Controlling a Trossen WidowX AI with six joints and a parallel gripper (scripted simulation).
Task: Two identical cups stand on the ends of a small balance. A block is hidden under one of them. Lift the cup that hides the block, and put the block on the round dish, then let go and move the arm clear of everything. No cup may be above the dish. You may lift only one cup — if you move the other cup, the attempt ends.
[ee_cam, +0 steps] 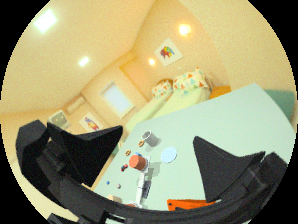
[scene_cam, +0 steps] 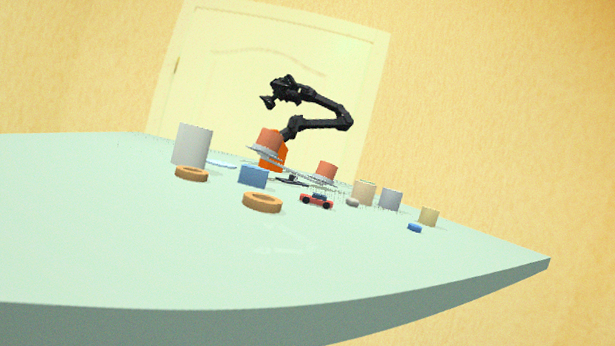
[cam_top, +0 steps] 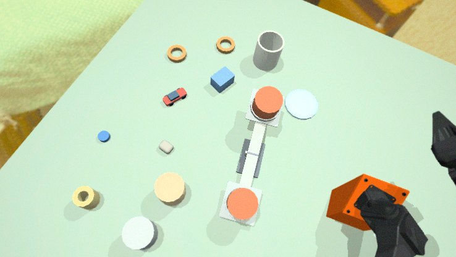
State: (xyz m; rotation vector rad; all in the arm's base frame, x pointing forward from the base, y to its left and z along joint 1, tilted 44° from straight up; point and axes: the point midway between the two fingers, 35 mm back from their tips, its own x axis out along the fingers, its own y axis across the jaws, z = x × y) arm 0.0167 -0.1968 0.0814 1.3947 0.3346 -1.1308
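My gripper tip is now 250 mm short of the grey block, 240 mm to the right of it and 290 mm above it. The rest, counted from my gripper tip: balance beam (280 mm ahead, 110 mm to the left, 290 mm below); balance (280 mm ahead, 110 mm to the left, 300 mm below); pale blue round dish (220 mm ahead, 120 mm to the right, 320 mm below).
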